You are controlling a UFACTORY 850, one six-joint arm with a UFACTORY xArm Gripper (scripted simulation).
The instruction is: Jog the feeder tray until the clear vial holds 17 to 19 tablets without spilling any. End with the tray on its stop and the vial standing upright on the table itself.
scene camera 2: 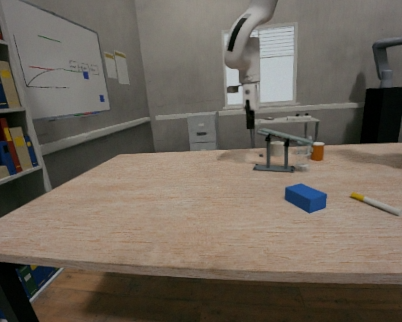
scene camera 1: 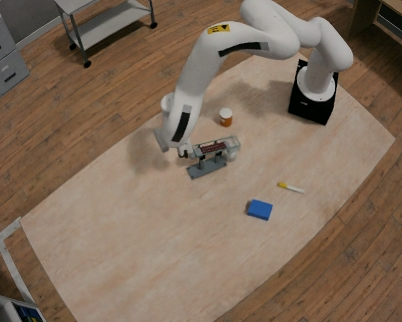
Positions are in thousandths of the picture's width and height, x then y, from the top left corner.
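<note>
Visible in the scene: blue block (scene camera 2: 757,613); grey stand (scene camera 1: 504,523).
</note>
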